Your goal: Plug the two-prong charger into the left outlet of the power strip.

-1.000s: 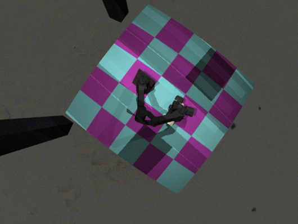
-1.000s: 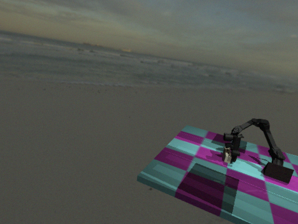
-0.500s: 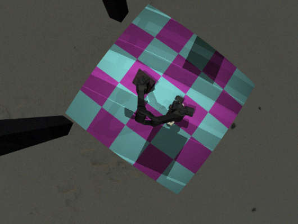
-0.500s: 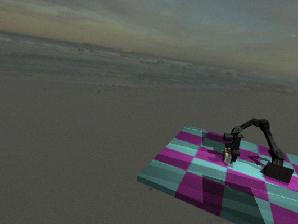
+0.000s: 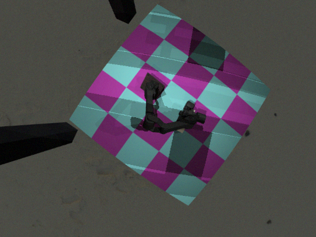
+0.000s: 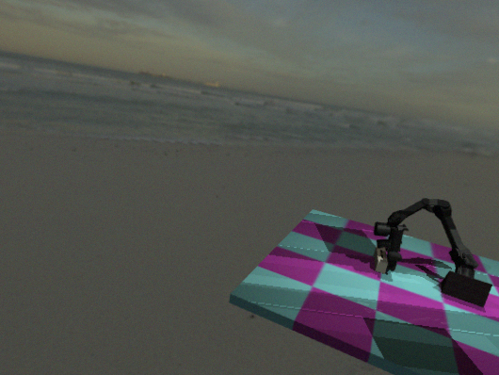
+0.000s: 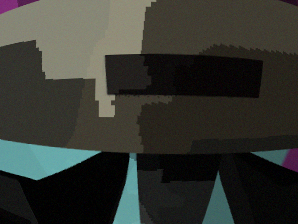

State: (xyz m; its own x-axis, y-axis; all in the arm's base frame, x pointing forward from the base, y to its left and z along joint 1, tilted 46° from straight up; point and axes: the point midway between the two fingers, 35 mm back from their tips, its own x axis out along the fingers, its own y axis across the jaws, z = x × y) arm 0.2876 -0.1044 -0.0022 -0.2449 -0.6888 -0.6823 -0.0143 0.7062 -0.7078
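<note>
My gripper tip is 2 cm short of the two-prong charger and 1 cm below it.
</note>
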